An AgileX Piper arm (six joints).
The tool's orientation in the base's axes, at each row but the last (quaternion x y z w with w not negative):
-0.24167, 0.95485, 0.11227, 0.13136
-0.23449, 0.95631, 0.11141, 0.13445
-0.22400, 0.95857, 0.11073, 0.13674
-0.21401, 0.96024, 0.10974, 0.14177
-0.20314, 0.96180, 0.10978, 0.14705
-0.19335, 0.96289, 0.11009, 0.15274
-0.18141, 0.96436, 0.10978, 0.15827
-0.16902, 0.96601, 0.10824, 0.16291
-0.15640, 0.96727, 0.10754, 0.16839
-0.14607, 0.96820, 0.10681, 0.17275
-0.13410, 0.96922, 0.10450, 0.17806
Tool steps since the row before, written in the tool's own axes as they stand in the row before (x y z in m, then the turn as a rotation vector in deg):
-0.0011, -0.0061, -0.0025, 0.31, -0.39, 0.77
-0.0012, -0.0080, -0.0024, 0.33, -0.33, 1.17
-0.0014, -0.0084, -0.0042, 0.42, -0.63, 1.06
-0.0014, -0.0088, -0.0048, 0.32, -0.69, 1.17
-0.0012, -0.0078, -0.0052, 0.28, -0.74, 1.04
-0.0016, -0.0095, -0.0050, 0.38, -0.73, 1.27
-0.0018, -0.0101, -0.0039, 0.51, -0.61, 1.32
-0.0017, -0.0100, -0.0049, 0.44, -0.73, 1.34
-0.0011, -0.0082, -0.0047, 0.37, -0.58, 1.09
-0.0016, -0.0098, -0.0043, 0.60, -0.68, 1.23
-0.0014, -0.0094, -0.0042, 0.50, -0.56, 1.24
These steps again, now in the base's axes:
0.0034, -0.0055, 0.0018, 0.08, -0.25, -0.88
0.0044, -0.0071, 0.0014, 0.12, -0.10, -1.25
0.0042, -0.0079, 0.0031, 0.15, -0.43, -1.22
0.0040, -0.0086, 0.0036, 0.29, -0.41, -1.30
0.0031, -0.0079, 0.0041, 0.32, -0.48, -1.17
0.0040, -0.0094, 0.0037, 0.28, -0.44, -1.42
0.0044, -0.0097, 0.0027, 0.13, -0.36, -1.49
0.0038, -0.0100, 0.0036, 0.25, -0.45, -1.50
0.0024, -0.0085, 0.0034, 0.18, -0.35, -1.23
0.0033, -0.0099, 0.0030, 0.05, -0.47, -1.45
0.0027, -0.0096, 0.0029, 0.11, -0.33, -1.41

